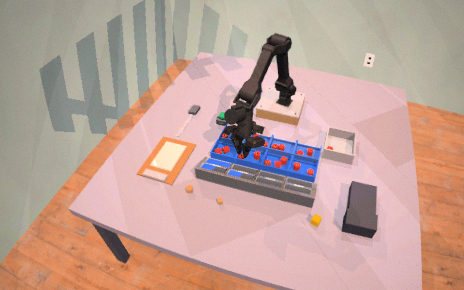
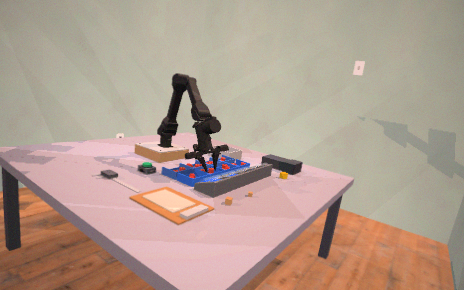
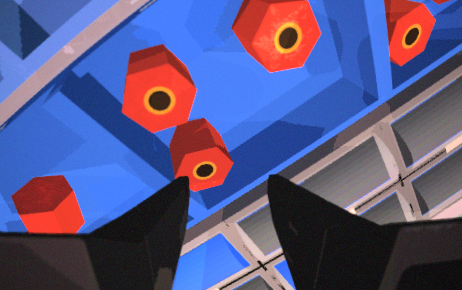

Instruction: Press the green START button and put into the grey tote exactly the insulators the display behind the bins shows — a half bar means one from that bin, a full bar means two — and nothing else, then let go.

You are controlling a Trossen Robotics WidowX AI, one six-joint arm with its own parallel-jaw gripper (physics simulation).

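My gripper (image 1: 241, 154) (image 2: 210, 169) (image 3: 228, 184) is part open and empty, pointing down over the front row of the blue bins (image 2: 175, 177) (image 3: 250, 100). A red insulator (image 3: 202, 160) sits just past the left fingertip, near a bin corner; two more, a left one (image 3: 159, 97) and a right one (image 3: 280, 37), share its bin. The grey display (image 1: 255, 188) (image 2: 235, 184) shows a wide blue bar (image 1: 217, 164) at its left and a shorter one (image 1: 235, 173) in the second column. The grey tote (image 1: 340, 157) holds a red insulator (image 1: 330, 148). The green START button (image 1: 222, 115) (image 2: 146, 164) stands left of the bins.
A black block (image 1: 361, 207) (image 2: 282, 164) and a yellow cube (image 1: 316, 220) (image 2: 284, 175) lie right of the display. An orange clipboard (image 1: 176, 175) (image 2: 175, 219) lies left. Small orange cubes, one (image 1: 189, 189) (image 2: 228, 201) and another (image 1: 219, 201) (image 2: 250, 194), lie before the display.
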